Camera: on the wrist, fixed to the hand. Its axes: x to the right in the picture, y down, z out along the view.
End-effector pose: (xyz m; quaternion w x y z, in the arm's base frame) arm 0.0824 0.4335 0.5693 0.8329 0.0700 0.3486 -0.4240
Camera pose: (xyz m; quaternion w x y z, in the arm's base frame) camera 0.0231 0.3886 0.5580 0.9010 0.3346 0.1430 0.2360
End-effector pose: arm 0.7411 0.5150 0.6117 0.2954 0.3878 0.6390 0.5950
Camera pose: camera 0.7064 0.5157 0.5449 0.1988 -0.7618 -0.2291 -0.5724
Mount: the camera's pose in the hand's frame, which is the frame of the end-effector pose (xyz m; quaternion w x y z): 0.0132 -0.0711 -0.0209 0.7237 0.0727 -0.0366 0.6853
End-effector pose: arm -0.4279 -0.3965 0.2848 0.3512 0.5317 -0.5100 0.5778
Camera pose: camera -0.3683 -0.3616 0.3148 0.1991 -0.0820 0.7043 -0.6764
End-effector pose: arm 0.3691 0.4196 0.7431 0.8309 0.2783 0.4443 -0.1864
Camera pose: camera 0.3233 0.3768 0.7015 0.7251 0.5595 0.0869 0.3920
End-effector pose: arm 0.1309 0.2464 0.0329 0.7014 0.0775 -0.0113 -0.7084
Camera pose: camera 0.0629 0.2363 0.0021 0.9871 0.0734 -0.1385 -0.0340
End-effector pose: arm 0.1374 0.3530 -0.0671 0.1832 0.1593 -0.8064 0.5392
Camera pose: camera 0.1607 0.3455 0.0041 0.2780 0.4043 0.6603 -0.5686
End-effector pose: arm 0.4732 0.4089 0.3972 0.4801 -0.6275 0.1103 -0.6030
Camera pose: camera 0.4271 0.4262 0.4542 0.8103 -0.3657 0.4484 -0.0924
